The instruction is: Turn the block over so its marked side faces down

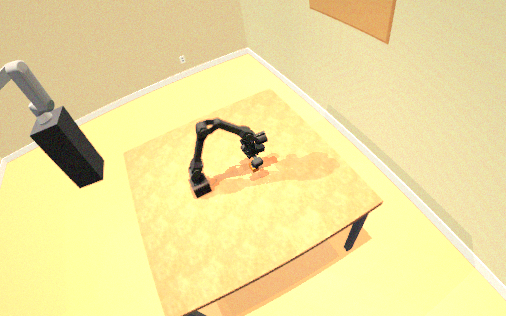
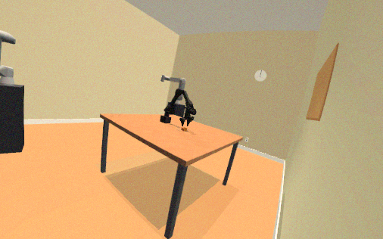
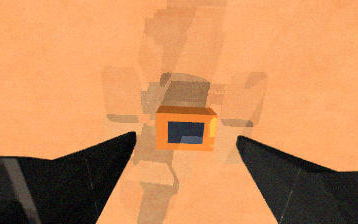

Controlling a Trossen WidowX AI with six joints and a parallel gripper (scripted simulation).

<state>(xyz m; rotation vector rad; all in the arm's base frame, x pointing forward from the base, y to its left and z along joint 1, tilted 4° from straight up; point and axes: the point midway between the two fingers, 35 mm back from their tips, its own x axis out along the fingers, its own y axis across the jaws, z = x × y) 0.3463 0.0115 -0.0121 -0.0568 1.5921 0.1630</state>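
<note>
My gripper tip is now 20 mm above the orange block.
</note>
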